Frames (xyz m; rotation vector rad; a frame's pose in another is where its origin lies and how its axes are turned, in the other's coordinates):
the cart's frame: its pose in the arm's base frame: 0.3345 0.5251 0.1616 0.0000 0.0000 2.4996
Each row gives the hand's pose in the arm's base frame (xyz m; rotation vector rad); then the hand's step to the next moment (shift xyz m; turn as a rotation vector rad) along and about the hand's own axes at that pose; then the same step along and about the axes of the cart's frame.
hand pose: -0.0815 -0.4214 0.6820 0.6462 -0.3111 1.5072
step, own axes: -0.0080 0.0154 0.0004 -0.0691 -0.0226 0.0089
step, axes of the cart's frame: 0.0078 0.0155 -0.0011 -0.0516 0.0368 -0.0368
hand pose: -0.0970 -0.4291 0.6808 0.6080 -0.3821 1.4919
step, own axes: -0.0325 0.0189 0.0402 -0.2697 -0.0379 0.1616
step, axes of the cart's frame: -0.0178 0.0497 0.0155 -0.2202 0.2248 -0.0355
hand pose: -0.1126 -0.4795 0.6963 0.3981 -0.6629 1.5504
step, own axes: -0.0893 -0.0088 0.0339 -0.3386 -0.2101 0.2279
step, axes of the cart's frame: -0.0648 0.0652 -0.0275 -0.4122 0.2021 0.0024
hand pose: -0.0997 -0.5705 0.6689 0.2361 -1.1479 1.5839
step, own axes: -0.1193 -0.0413 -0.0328 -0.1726 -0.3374 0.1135
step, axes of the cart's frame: -0.1066 -0.0108 -0.0744 -0.3756 0.0005 0.1242
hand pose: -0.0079 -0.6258 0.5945 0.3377 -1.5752 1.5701
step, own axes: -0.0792 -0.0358 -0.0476 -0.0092 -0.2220 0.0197
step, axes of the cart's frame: -0.0675 -0.0603 -0.0402 -0.1609 -0.0464 0.1473
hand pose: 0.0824 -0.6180 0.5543 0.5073 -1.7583 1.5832
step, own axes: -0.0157 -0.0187 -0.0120 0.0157 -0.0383 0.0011
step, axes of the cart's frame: -0.0178 -0.0205 0.0017 -0.0158 -0.0054 0.0379
